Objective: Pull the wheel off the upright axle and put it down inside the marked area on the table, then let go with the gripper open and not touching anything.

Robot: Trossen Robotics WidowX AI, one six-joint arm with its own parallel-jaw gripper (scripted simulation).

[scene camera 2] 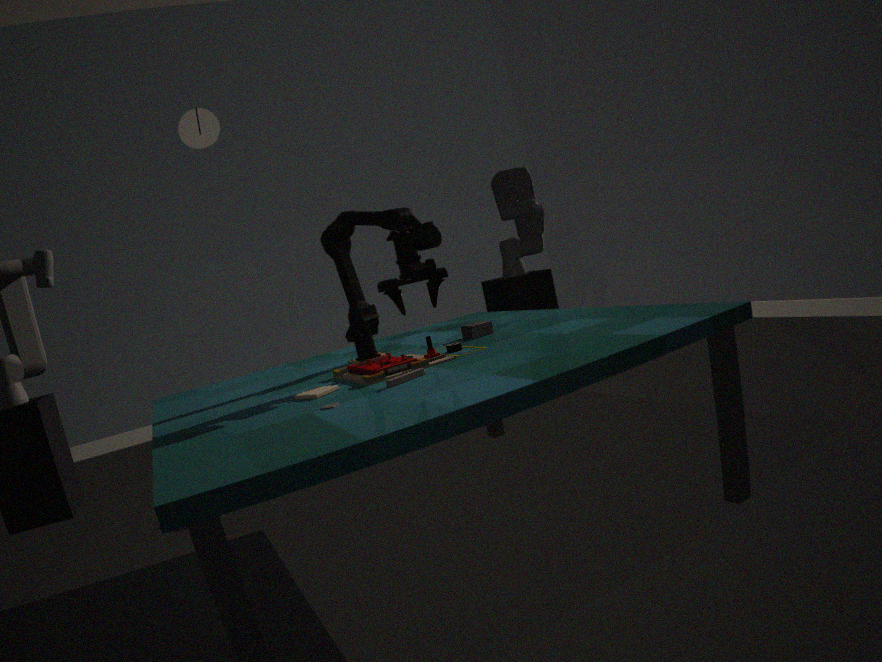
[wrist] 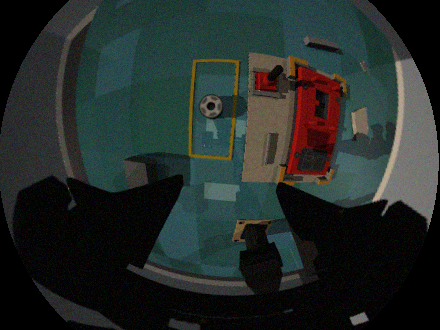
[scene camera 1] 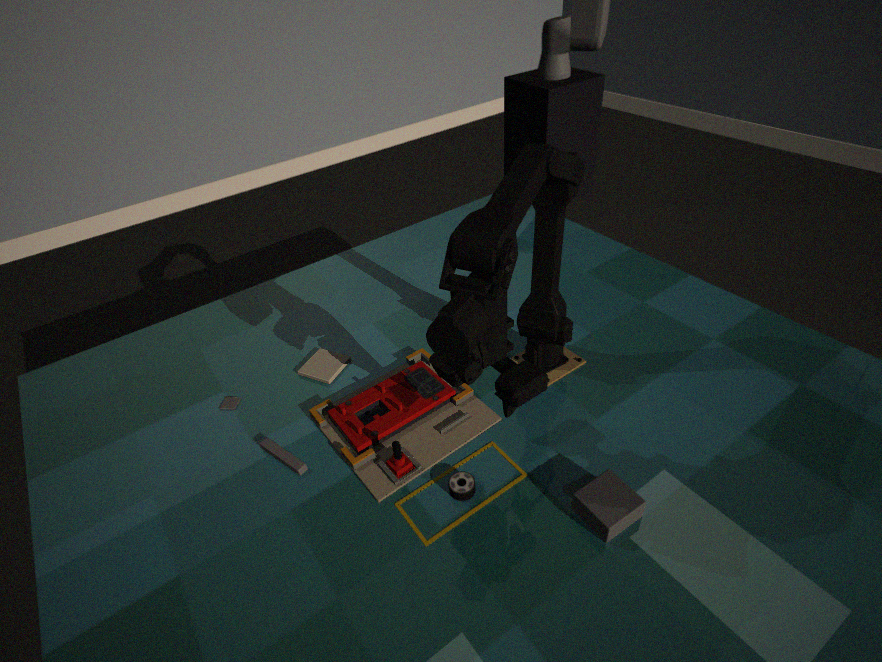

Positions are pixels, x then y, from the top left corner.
Scene:
my gripper: scene camera 2; wrist 231, 184; scene camera 1
same spot on my gripper: [scene camera 1: 508, 410] = [scene camera 2: 436, 298]

